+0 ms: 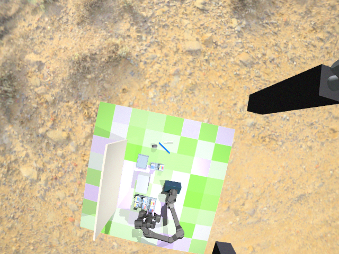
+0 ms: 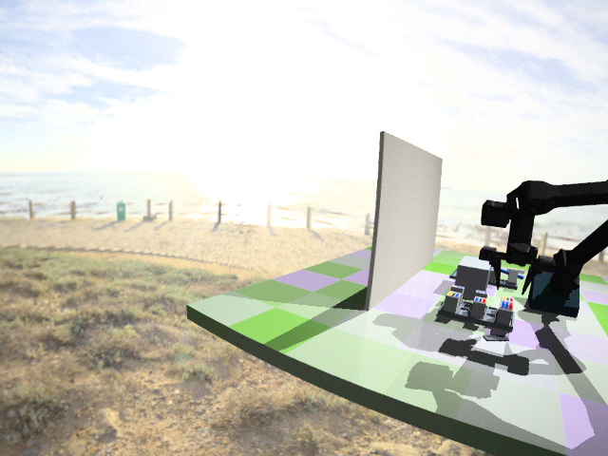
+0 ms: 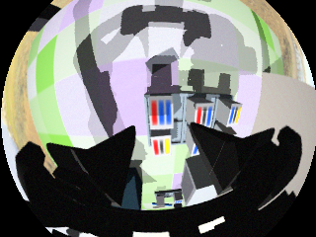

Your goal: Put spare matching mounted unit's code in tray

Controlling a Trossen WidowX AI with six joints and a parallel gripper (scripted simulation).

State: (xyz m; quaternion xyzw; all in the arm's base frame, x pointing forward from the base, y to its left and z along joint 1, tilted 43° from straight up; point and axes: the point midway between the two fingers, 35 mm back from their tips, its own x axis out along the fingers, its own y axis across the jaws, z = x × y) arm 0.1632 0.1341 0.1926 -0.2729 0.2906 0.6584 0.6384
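Now: the spare 4 cm below my gripper tip. The rest, counted from my gripper tip: mounted unit: 23 cm to the right, 12 cm ahead, 4 cm below; tray: 42 cm to the right, 17 cm ahead, 9 cm below; tall wall panel: 35 cm ahead, 24 cm to the right, 13 cm above.
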